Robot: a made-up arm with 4 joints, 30 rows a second.
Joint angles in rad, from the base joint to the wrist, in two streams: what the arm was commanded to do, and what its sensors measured. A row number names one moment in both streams.
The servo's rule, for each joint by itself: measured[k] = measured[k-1] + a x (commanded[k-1-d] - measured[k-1]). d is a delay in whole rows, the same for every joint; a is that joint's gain. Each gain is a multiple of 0.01, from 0.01 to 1. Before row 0 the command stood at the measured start. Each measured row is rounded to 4 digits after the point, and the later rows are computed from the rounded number. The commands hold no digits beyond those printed.
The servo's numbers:
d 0
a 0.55 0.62 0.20 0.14
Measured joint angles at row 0:
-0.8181, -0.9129, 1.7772, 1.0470
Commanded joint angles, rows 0 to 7:
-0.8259, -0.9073, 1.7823, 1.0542
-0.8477, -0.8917, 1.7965, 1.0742
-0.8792, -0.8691, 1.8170, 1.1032
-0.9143, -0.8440, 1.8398, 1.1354
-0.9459, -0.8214, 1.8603, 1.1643
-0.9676, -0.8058, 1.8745, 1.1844
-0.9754, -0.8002, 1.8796, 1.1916
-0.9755, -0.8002, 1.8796, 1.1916
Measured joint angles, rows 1 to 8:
-0.8224, -0.9094, 1.7782, 1.0480
-0.8363, -0.8984, 1.7819, 1.0517
-0.8599, -0.8802, 1.7889, 1.0589
-0.8898, -0.8578, 1.7991, 1.0696
-0.9207, -0.8352, 1.8113, 1.0829
-0.9465, -0.8170, 1.8239, 1.0971
-0.9624, -0.8066, 1.8350, 1.1103
-0.9696, -0.8026, 1.8439, 1.1217

